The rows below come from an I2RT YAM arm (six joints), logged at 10 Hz.
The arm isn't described. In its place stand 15 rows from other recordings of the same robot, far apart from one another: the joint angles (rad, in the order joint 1, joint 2, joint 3, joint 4, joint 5, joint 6), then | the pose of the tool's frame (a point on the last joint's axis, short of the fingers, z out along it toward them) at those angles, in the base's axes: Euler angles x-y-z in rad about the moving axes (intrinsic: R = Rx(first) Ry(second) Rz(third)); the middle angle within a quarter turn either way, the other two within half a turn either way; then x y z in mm.
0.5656, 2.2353, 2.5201, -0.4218, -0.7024, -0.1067 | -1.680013, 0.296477, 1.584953, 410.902, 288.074, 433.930
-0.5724, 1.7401, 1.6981, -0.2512, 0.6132, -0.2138 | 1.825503, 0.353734, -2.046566, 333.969, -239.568, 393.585
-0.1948, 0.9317, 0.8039, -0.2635, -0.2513, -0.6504 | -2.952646, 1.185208, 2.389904, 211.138, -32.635, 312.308
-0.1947, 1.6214, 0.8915, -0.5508, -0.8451, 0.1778 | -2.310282, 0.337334, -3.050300, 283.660, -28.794, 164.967
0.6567, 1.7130, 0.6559, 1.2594, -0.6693, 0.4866 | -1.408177, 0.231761, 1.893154, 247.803, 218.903, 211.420
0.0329, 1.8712, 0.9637, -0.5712, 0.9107, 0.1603 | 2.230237, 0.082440, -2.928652, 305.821, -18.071, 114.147
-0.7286, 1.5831, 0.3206, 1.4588, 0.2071, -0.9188 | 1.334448, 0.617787, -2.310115, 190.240, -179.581, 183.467
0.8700, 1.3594, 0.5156, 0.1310, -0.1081, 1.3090 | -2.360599, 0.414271, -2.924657, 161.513, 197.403, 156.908
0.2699, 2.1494, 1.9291, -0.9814, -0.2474, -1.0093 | -2.792369, 0.275294, 1.767118, 436.887, 129.911, 238.333
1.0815, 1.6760, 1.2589, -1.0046, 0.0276, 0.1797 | -3.022691, 0.094288, 2.236238, 147.651, 275.197, 223.275
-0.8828, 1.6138, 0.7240, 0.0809, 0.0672, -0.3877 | 2.469233, 0.395714, -2.479685, 193.610, -239.308, 145.440
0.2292, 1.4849, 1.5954, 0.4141, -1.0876, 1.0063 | -1.331472, 0.191599, 2.057119, 297.266, 101.723, 508.527
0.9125, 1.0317, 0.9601, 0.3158, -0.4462, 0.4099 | -1.346584, 0.195377, 1.829336, 132.287, 196.164, 408.034
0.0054, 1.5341, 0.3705, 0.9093, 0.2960, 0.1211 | 2.269058, 1.187163, -2.186747, 267.065, -8.942, 148.937
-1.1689, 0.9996, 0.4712, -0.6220, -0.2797, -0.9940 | 2.860851, 0.419725, -2.966565, 72.911, -146.418, 165.099
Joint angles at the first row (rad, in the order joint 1, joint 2, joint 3, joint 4, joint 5, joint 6):
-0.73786, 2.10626, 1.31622, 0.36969, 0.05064, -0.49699
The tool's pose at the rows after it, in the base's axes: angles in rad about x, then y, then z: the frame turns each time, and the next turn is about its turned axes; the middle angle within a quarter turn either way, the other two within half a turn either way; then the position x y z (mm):
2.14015, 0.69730, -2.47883, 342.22, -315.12, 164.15
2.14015, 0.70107, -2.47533, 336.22, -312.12, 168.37
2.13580, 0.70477, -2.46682, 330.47, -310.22, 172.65
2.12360, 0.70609, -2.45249, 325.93, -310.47, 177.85
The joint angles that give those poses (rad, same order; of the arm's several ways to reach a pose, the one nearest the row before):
-0.74091, 2.09089, 1.29475, 0.36969, 0.04299, -0.49855
-0.74550, 2.06174, 1.26719, 0.36968, 0.03534, -0.49701
-0.75163, 2.03564, 1.24415, 0.37121, 0.02766, -0.49396
-0.75929, 2.01568, 1.23332, 0.37123, 0.02302, -0.49087

